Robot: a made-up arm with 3 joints. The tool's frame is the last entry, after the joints. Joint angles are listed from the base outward. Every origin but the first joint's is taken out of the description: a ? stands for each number. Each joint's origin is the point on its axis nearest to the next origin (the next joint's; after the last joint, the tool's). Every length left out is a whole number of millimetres.
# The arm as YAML. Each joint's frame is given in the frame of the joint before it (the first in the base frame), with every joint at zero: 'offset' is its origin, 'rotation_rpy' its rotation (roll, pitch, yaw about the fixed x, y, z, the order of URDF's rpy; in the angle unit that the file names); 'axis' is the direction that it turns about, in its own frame. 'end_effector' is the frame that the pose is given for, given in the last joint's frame.
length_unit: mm
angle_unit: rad
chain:
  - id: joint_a
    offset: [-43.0, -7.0, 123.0]
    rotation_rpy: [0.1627, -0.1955, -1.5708]
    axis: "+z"
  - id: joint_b
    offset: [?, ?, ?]
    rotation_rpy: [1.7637, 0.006, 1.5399]
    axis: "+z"
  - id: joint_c
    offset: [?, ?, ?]
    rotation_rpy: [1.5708, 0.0, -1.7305]
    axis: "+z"
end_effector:
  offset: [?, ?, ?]
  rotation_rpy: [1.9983, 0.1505, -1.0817]
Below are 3 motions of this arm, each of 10 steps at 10 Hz.
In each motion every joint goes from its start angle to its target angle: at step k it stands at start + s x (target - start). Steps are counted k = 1, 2, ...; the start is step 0. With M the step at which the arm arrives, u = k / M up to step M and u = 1 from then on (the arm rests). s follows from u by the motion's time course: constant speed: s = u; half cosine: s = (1 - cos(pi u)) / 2; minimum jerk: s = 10 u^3 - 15 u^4 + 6 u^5.
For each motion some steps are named. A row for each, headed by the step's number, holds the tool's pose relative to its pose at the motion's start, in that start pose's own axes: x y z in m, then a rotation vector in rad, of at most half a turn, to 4 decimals.
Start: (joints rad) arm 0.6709 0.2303 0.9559
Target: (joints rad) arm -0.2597 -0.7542 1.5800
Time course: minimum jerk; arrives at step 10
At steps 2, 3, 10:
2: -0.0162 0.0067 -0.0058 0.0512 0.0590 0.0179
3: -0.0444 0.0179 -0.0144 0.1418 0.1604 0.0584
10: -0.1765 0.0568 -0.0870 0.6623 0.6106 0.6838

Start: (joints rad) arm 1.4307 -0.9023 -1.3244
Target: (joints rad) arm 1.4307 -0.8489 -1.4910
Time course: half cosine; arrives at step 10
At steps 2, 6, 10:
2: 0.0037 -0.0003 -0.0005 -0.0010 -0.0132 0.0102
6: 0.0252 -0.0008 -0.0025 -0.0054 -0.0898 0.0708
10: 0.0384 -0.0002 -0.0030 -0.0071 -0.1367 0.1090

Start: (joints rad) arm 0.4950 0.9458 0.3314
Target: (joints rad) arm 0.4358 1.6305 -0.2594
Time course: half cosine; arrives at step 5
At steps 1, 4, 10:
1: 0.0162 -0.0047 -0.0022 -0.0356 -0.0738 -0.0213
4: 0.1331 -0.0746 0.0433 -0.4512 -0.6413 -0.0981
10: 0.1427 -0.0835 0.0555 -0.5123 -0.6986 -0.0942

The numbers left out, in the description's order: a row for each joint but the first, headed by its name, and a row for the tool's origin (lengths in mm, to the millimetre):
joint_b: 25.0 155.0 0.0
joint_c: -56.0 75.0 0.0
tool: 204.0 135.0 0.0

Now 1 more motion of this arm.
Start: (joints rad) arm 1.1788 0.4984 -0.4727
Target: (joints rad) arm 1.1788 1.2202 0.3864
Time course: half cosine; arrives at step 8
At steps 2, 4, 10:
2: -0.0271 -0.0214 0.0083 -0.1231 0.0952 -0.0526
4: -0.0896 -0.0561 0.0447 -0.4137 0.2994 -0.2280
10: -0.1641 -0.0510 0.1066 -0.7864 0.5137 -0.5865

